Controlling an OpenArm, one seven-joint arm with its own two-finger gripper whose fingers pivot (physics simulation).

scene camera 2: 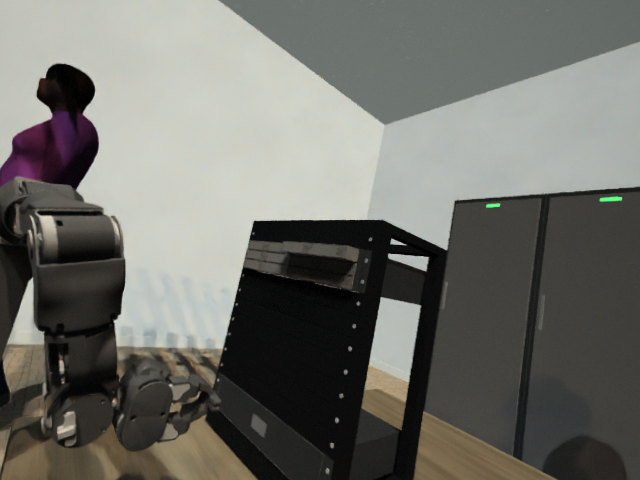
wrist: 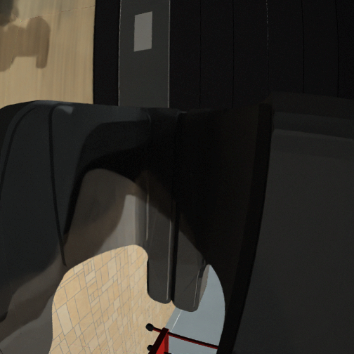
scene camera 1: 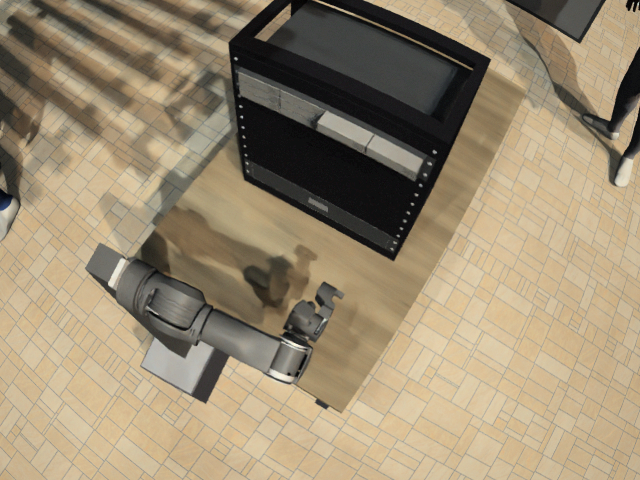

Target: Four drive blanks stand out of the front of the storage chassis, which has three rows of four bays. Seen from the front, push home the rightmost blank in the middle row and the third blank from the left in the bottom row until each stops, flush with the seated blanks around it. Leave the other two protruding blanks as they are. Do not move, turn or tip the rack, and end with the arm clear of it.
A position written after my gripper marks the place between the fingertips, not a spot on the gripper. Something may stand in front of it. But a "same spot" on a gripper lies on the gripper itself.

Scene:
my gripper: scene camera 2; wrist 189, 210; scene camera 1
black rack: scene camera 2 291, 378; wrist; scene camera 1
same spot on black rack: (wrist: 179, 61) = (scene camera 1: 338, 204)
same spot on my gripper: (scene camera 2: 177, 424) = (scene camera 1: 329, 317)

